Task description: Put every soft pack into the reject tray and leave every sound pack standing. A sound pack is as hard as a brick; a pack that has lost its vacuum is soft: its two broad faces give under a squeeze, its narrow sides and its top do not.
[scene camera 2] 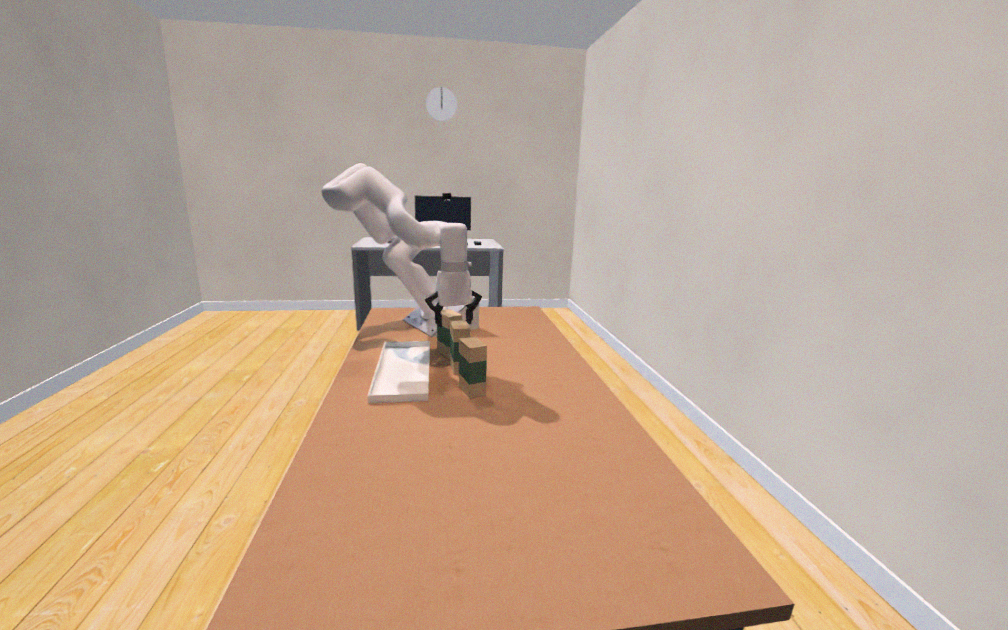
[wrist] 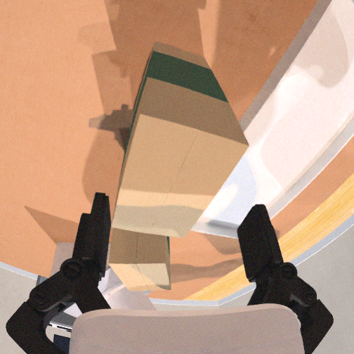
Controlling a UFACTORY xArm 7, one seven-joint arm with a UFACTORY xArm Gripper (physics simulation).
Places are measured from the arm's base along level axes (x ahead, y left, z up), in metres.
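Pixels of known places: gripper, fingertip midpoint: [scene camera 2: 454, 324].
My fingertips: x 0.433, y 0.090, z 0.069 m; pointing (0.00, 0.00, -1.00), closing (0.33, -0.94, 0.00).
Observation:
Ahead of a thing's pixels: the offset from my fingertips to its top centre. "spot": to the spot under its first point. Level surfaces: height alone.
Three brown packs with green bands stand upright in a row on the table: the nearest @(0.005 m up, 0.169 m ahead, 0.055 m left) [scene camera 2: 472, 369], the middle one @(0.005 m up, 0.018 m ahead, 0.018 m left) [scene camera 2: 460, 334] and the farthest @(spot: 0.002 m up, 0.064 m back, 0.014 m right) [scene camera 2: 450, 317], partly hidden. In the wrist view a large pack [wrist: 172, 165] stands just ahead of the fingers, its top facing me, and a smaller-looking pack [wrist: 140, 250] shows behind it, low between the fingers. I cannot tell by look which packs are soft. My gripper [scene camera 2: 454, 320] [wrist: 180, 213] is wide open and empty, above the far end of the row. The white reject tray @(0.114 m down, 0.033 m ahead, 0.148 m right) [scene camera 2: 399, 398] [wrist: 310, 120] lies beside the row; no pack shows in it.
The brown table @(0.136 m down) [scene camera 2: 475, 505] extends toward the scene camera, with its left edge beyond the tray. Shadows of the arm and packs fall on it. A grey desk [scene camera 2: 362, 286] with a monitor [scene camera 2: 443, 211] stands behind the arm.

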